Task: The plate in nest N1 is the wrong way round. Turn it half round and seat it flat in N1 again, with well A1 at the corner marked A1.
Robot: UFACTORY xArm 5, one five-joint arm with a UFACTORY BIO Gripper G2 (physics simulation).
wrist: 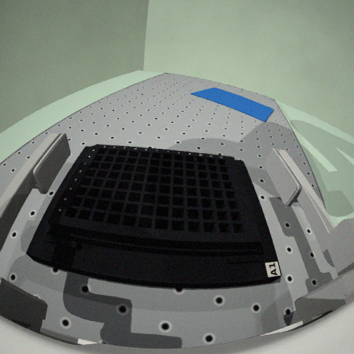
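Observation:
The black plate (157,192) with a grid of square wells lies in the middle of the wrist view, in the black nest (165,272). It looks level. Small pale marks, too small to read, run along the plate's far edge and left edge. The nest's white A1 label (272,269) is at its near right corner, diagonally across from where those two marked edges meet. My gripper (169,171) is open, with one finger to the left of the plate and one to the right, both apart from it and seemingly higher. Dark shading hides the seating line between plate and nest.
A blue flat rectangle (235,103) lies far back on the right of the grey perforated board (135,117). Green-grey walls (240,40) stand behind the board. Shadows of the arm and gripper fall around the nest.

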